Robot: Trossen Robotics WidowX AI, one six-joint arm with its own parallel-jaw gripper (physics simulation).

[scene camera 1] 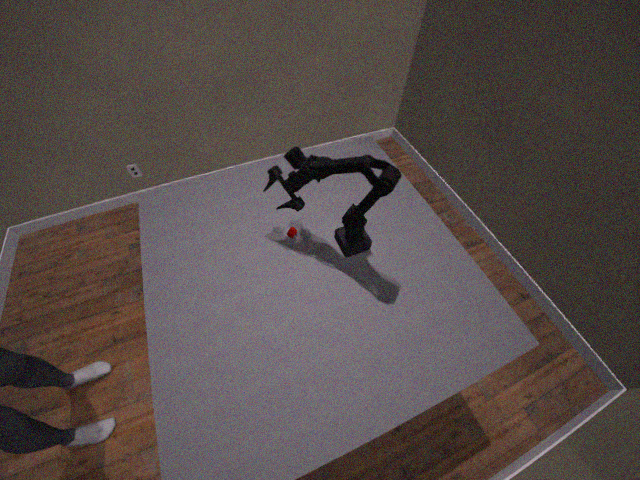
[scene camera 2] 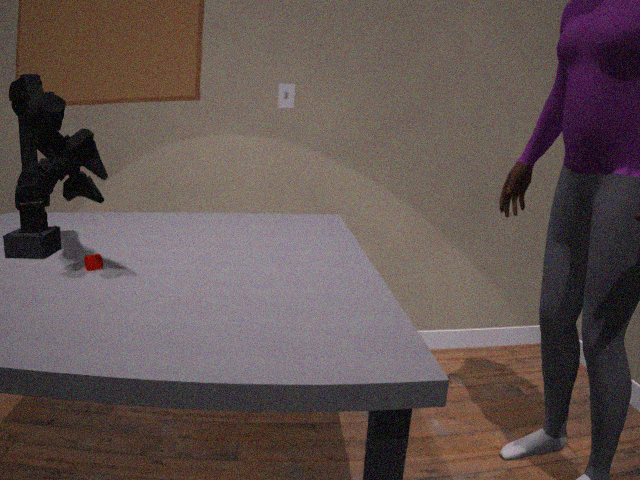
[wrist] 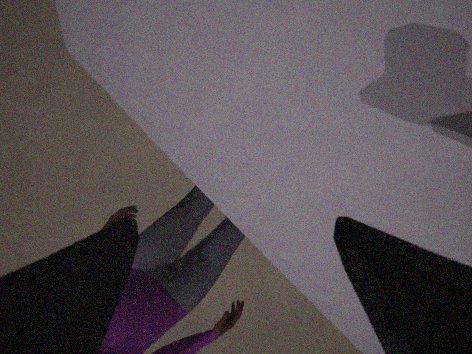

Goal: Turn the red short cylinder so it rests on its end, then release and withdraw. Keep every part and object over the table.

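The red short cylinder (scene camera 1: 292,232) (scene camera 2: 93,261) lies on the table (scene camera 1: 232,335) (scene camera 2: 232,320) (wrist: 250,100), in front of the arm's base. It appears to rest on its side, though it is small and grainy in both scene views. The cylinder does not show in the wrist view. My gripper (scene camera 1: 271,199) (scene camera 2: 104,190) (wrist: 237,228) is open, its fingers wide apart with no object between them. It is high above the table, well clear of the cylinder, and tilted outward. The arm's shadow falls around the cylinder.
The arm's base (scene camera 1: 353,241) (scene camera 2: 32,242) stands on the table near the cylinder. A person in a purple top (scene camera 2: 599,103) (wrist: 142,310) stands on the floor beyond the table's edge. Walls stand around the table.
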